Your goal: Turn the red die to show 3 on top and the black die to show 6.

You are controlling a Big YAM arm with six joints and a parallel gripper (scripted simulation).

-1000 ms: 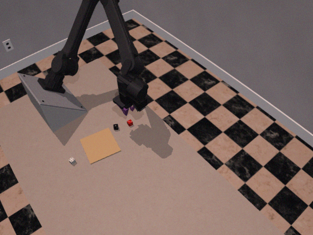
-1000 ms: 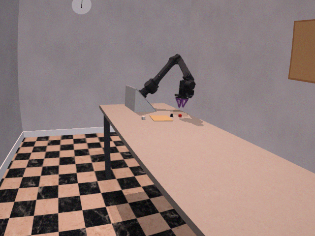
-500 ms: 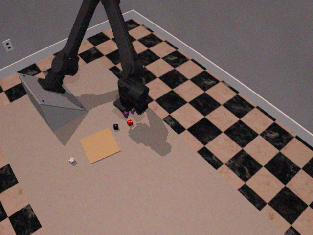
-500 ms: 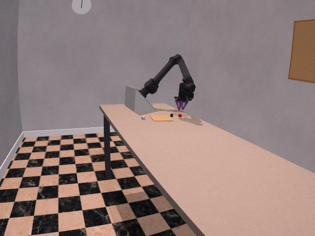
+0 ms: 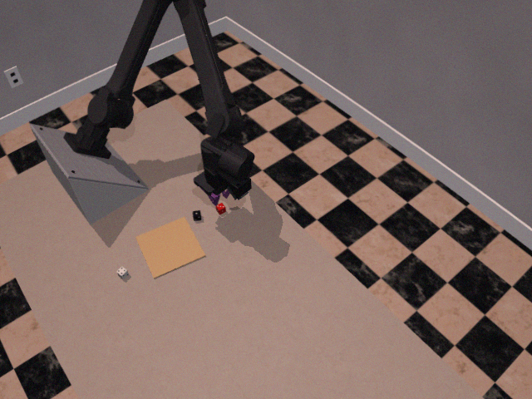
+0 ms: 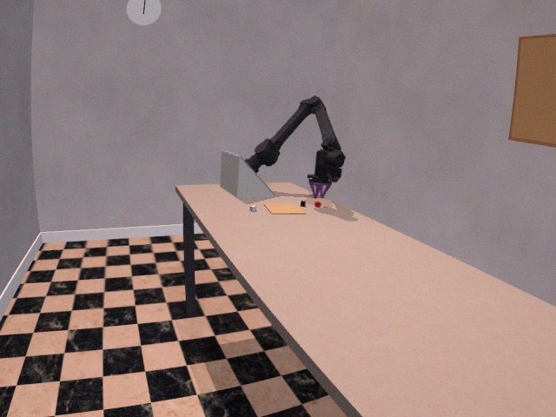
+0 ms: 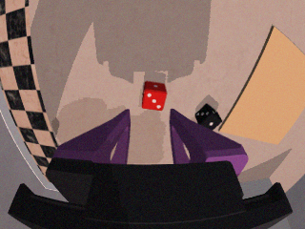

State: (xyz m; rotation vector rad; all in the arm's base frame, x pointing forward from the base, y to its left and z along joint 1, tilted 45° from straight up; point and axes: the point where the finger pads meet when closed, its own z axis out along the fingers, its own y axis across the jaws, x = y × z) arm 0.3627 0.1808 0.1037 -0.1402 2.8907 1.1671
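The red die is 3 cm below my hand. From my hand the other things lie so: orange mat (1 cm ahead, 17 cm to the right, 4 cm below); then white die (1 cm ahead, 31 cm to the right, 3 cm below); then black die (2 cm behind, 7 cm to the right, 3 cm below).
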